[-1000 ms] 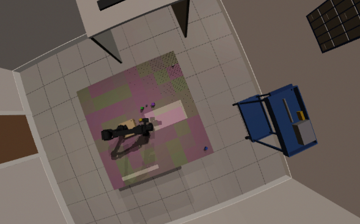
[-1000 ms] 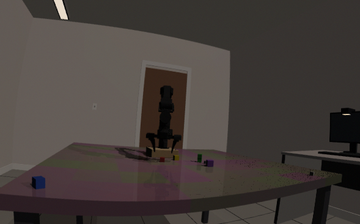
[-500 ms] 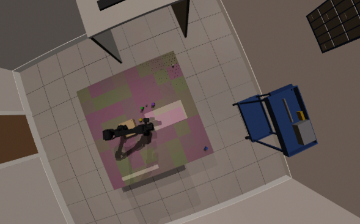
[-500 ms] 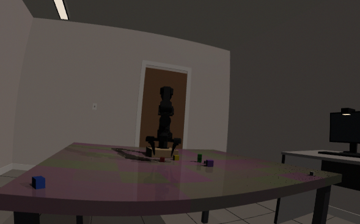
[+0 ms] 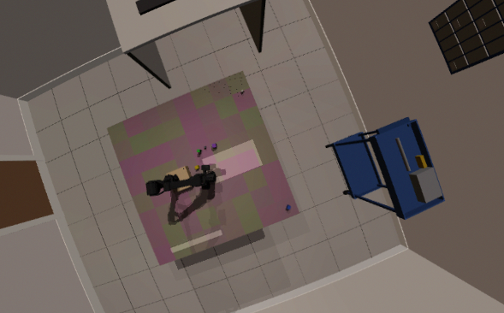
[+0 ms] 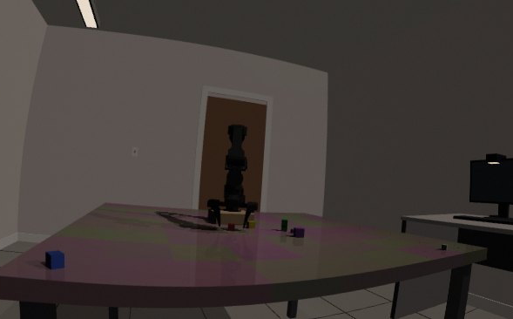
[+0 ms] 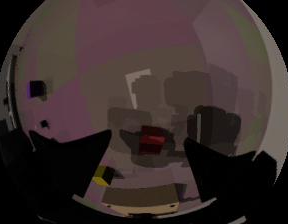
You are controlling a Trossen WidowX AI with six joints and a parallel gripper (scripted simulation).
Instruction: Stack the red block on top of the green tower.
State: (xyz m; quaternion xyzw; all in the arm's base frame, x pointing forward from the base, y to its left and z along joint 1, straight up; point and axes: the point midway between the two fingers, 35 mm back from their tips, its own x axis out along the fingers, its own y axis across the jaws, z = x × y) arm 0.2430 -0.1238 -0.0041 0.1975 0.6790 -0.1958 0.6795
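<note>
Right now the red block is right at my gripper tip. Round my gripper tip: yellow block (110 mm to the left, 50 mm behind); blue block (580 mm to the right, 410 mm ahead); purple block (180 mm to the left, 170 mm ahead).
</note>
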